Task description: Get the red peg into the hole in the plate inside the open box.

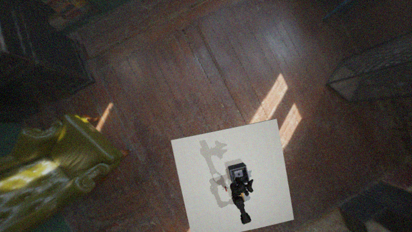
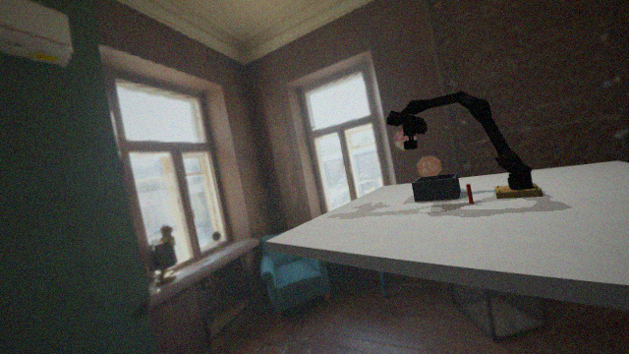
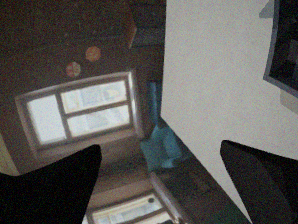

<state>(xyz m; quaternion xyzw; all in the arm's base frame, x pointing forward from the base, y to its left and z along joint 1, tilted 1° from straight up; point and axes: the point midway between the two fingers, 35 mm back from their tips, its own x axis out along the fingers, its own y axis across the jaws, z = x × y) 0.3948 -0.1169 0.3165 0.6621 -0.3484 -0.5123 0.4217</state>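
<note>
My gripper tip is now 280 mm above the red peg, 250 mm to the right of it and 230 mm past it. Also, from my gripper tip: grey plate 280 mm below, 100 mm behind, 50 mm to the left; then dark box 300 mm below, 100 mm behind, 50 mm to the left.
</note>
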